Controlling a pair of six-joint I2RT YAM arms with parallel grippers.
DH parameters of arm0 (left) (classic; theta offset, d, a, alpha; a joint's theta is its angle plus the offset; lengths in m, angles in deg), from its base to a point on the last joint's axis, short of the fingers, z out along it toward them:
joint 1: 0 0.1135 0.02 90
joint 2: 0 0 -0.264 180
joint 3: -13.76 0 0.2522 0
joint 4: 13.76 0 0.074 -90
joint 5: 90 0 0 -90
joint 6: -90 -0.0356 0 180
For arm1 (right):
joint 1: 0 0.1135 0.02 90
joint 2: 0 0 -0.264 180
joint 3: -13.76 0 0.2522 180
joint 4: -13.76 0 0.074 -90
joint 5: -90 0 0 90
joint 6: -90 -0.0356 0 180
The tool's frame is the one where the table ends.
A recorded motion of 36 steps. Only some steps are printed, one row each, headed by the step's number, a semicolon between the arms.
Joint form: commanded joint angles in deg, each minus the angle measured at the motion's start. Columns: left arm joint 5, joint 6, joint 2, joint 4, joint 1, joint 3; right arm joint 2, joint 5, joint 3, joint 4, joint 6, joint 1.
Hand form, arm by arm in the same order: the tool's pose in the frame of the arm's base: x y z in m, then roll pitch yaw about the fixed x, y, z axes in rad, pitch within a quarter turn. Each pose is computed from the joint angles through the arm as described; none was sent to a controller.
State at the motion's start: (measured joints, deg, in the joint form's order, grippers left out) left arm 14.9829 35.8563 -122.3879 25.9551 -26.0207 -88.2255; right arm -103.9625 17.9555 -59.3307 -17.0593 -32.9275 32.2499
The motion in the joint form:
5: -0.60 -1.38 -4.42 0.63 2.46 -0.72; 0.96 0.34 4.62 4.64 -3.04 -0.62
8: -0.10 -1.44 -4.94 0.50 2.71 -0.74; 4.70 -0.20 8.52 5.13 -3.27 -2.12
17: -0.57 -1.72 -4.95 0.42 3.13 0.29; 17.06 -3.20 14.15 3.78 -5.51 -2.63
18: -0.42 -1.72 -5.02 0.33 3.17 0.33; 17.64 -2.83 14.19 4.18 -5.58 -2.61
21: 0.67 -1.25 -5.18 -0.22 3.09 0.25; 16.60 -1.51 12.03 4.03 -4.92 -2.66
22: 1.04 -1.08 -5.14 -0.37 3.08 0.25; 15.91 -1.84 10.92 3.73 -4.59 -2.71
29: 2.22 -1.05 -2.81 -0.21 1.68 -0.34; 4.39 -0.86 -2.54 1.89 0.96 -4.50
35: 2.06 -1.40 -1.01 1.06 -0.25 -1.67; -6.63 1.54 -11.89 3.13 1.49 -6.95
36: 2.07 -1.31 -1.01 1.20 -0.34 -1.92; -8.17 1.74 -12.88 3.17 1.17 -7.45
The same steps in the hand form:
5: 0.4137 -0.1900 0.1240 -2.6853 0.2308 -2.9545; 0.2835 0.1878 0.1337 2.5905 0.2374 3.0826
8: 0.4147 -0.1887 0.1203 -2.6826 0.2215 -2.9542; 0.2741 0.1716 0.1367 2.5932 0.2447 3.0491
17: 0.4129 -0.1840 0.1153 -2.6995 0.2138 -2.9513; 0.2482 0.1515 0.1700 2.5607 0.3253 2.9713
18: 0.4130 -0.1838 0.1147 -2.6976 0.2122 -2.9513; 0.2479 0.1518 0.1731 2.5451 0.3339 2.9694
21: 0.4136 -0.1854 0.1145 -2.6767 0.2058 -2.9490; 0.2549 0.1564 0.1790 2.5218 0.3420 2.9834
22: 0.4137 -0.1858 0.1149 -2.6693 0.2039 -2.9478; 0.2588 0.1580 0.1809 2.5259 0.3498 2.9849
29: 0.4099 -0.1970 0.1355 -2.6259 0.2332 -2.9715; 0.3134 0.1767 0.1854 2.5442 0.3984 3.0447
35: 0.4042 -0.2111 0.1547 -2.6105 0.2645 -3.0052; 0.3607 0.1836 0.1654 2.5212 0.3794 3.0254
36: 0.4043 -0.2120 0.1558 -2.6089 0.2652 -3.0051; 0.3665 0.1826 0.1601 2.5220 0.3671 3.0148

